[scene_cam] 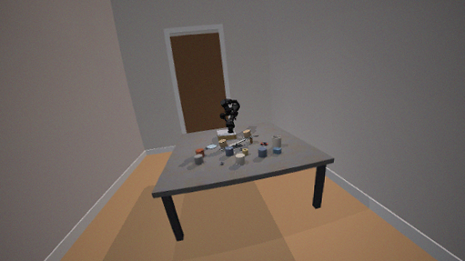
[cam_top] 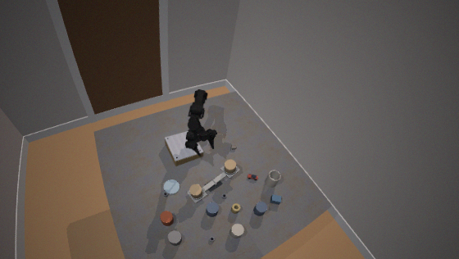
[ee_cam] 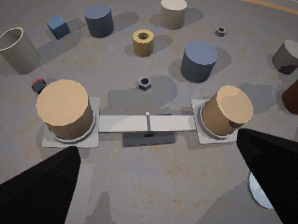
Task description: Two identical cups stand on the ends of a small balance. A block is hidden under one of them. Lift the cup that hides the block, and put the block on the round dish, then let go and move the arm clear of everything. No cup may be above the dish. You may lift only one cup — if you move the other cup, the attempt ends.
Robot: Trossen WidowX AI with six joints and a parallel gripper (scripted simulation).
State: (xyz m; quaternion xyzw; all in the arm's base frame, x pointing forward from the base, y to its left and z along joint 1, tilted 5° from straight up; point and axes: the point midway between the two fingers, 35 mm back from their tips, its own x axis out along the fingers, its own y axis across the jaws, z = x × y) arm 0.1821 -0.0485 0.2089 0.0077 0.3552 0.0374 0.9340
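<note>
Right now the tan cup is 100 mm ahead of my gripper tip, 150 mm to the right of it and 180 mm below it. From my gripper tip the other things lie so: round pale blue dish (30 mm behind, 230 mm to the right, 230 mm below); then grey block (100 mm ahead, 130 mm to the right, 200 mm below); then yellow ring (310 mm ahead, 10 mm to the left, 210 mm below).
</note>
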